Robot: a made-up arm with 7 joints. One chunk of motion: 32 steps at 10 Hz.
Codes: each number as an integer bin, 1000 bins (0 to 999) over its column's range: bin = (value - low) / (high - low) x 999, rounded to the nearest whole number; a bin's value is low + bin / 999 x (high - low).
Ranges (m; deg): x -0.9..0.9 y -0.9..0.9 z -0.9..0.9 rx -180..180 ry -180..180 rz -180..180
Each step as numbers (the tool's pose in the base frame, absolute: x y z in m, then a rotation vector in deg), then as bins.
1 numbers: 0.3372 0.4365 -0.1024 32.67 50.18 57.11
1 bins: 687 742 443 590 639 658
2 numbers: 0.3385 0.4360 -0.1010 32.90 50.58 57.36
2 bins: 687 741 443 591 640 659
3 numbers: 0.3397 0.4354 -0.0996 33.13 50.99 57.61
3 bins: 688 741 444 591 641 659
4 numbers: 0.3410 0.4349 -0.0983 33.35 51.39 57.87
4 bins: 689 741 445 592 642 660
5 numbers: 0.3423 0.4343 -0.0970 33.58 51.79 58.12
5 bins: 689 741 446 593 643 661
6 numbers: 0.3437 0.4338 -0.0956 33.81 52.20 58.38
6 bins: 690 740 446 593 644 662
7 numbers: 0.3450 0.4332 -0.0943 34.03 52.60 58.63
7 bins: 691 740 447 594 645 662
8 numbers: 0.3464 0.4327 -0.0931 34.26 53.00 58.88
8 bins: 692 740 448 595 647 663
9 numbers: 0.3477 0.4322 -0.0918 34.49 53.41 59.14
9 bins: 692 739 449 595 648 664
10 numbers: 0.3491 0.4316 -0.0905 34.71 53.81 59.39
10 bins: 693 739 449 596 649 664
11 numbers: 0.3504 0.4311 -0.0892 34.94 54.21 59.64
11 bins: 694 739 450 596 650 665
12 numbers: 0.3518 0.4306 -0.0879 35.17 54.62 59.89
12 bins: 695 738 451 597 651 666
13 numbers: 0.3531 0.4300 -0.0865 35.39 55.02 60.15
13 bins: 695 738 451 598 652 666
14 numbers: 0.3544 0.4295 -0.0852 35.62 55.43 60.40
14 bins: 696 738 452 598 653 667
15 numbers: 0.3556 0.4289 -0.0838 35.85 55.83 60.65
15 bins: 697 738 453 599 654 668
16 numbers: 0.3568 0.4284 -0.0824 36.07 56.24 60.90
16 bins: 698 737 454 600 656 668
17 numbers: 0.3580 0.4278 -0.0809 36.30 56.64 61.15
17 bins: 698 737 455 600 657 669
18 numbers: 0.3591 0.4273 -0.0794 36.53 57.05 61.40
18 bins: 699 737 455 601 658 670
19 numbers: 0.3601 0.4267 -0.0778 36.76 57.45 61.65
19 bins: 699 736 456 602 659 671
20 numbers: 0.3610 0.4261 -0.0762 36.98 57.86 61.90
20 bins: 700 736 457 602 660 671
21 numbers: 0.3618 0.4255 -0.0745 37.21 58.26 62.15
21 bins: 700 736 458 603 661 672
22 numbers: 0.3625 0.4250 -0.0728 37.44 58.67 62.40
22 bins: 701 735 459 603 662 673
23 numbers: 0.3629 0.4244 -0.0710 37.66 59.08 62.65
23 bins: 701 735 460 604 663 673
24 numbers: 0.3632 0.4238 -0.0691 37.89 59.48 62.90
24 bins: 701 735 461 605 665 674
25 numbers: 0.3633 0.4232 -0.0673 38.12 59.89 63.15
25 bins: 701 734 462 605 666 675
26 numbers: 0.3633 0.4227 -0.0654 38.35 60.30 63.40
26 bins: 701 734 463 606 667 675
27 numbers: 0.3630 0.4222 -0.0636 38.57 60.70 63.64
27 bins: 701 734 464 607 668 676
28 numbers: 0.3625 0.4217 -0.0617 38.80 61.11 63.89
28 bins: 701 734 465 607 669 677
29 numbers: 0.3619 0.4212 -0.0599 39.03 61.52 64.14
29 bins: 700 733 466 608 670 677
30 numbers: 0.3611 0.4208 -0.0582 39.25 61.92 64.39
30 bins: 700 733 467 608 671 678
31 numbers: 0.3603 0.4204 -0.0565 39.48 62.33 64.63
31 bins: 699 733 468 609 672 679
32 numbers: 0.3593 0.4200 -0.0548 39.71 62.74 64.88
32 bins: 699 733 469 610 674 680
